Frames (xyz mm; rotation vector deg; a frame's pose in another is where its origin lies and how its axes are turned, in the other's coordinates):
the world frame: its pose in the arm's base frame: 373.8 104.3 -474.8 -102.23 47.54 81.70
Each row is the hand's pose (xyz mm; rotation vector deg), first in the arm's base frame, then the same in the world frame.
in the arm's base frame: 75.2 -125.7 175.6 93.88 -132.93 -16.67
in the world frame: -681.0 290.2 -130.8 14.82 73.92 63.08
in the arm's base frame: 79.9 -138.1 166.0 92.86 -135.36 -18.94
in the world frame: -670.0 294.4 -142.1 16.58 71.58 63.62
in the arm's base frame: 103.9 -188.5 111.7 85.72 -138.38 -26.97
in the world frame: -609.3 309.4 -188.6 17.63 65.12 69.33
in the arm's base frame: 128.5 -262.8 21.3 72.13 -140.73 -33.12
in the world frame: -511.8 341.7 -249.8 18.92 59.45 79.82
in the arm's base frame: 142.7 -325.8 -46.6 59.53 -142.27 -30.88
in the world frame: -438.9 373.5 -299.4 21.65 59.49 89.45
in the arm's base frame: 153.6 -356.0 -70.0 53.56 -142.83 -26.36
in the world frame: -412.2 384.1 -326.8 23.79 62.05 94.07
